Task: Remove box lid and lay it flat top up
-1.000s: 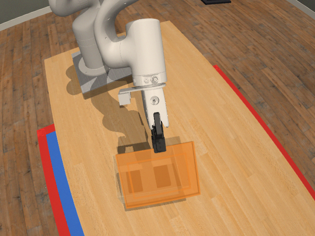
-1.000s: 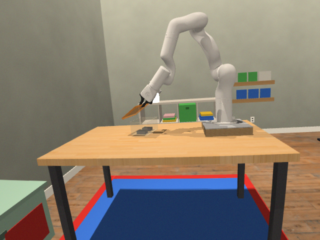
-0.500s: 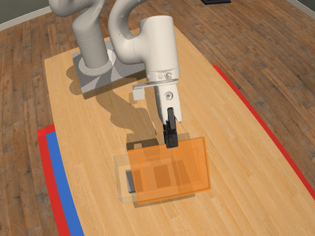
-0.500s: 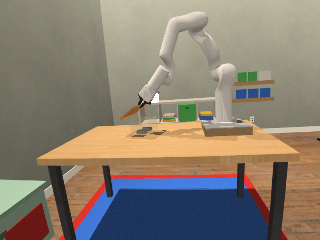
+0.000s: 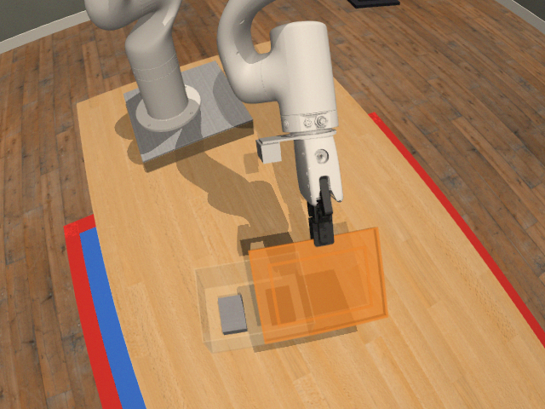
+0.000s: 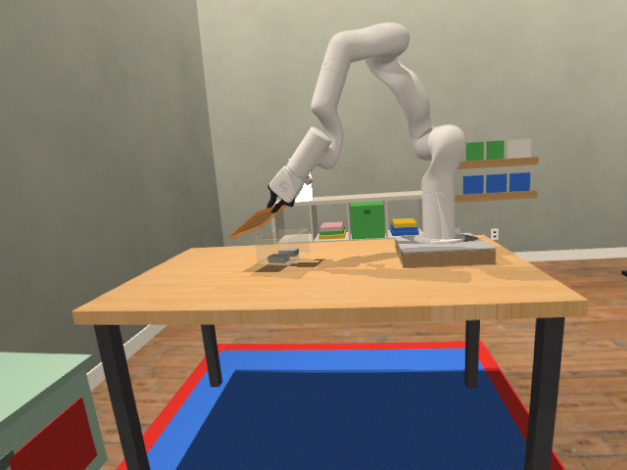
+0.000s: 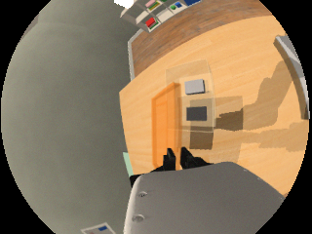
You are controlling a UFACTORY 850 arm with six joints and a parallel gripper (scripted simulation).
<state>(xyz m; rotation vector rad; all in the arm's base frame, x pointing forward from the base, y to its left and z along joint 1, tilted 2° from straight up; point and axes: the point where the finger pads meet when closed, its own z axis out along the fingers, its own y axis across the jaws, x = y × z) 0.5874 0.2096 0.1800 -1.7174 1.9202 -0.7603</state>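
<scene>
Now: hand 70 mm short of the orange lid, 20 mm to the left of it and 50 mm above it. The rest, counted from my hand: clear box (20 mm ahead, 130 mm to the right, 180 mm below).
</scene>
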